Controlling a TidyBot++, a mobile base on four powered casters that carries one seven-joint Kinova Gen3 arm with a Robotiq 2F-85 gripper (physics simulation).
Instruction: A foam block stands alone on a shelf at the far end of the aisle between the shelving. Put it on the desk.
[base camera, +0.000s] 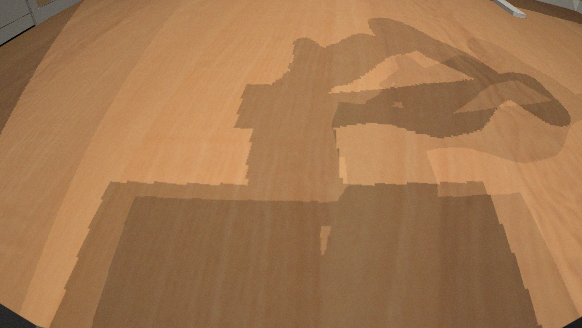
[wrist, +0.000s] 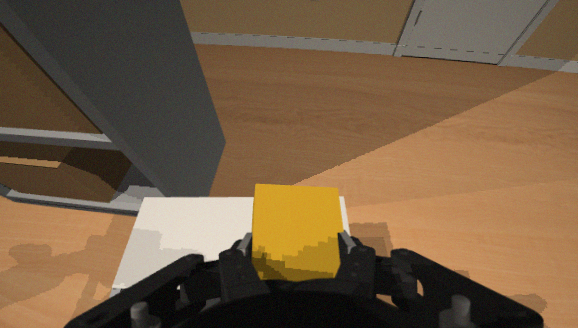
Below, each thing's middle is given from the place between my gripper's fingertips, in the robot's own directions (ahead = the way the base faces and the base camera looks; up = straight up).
Now: the yellow foam block (wrist: 294, 228) 1 cm to the right of my hand.
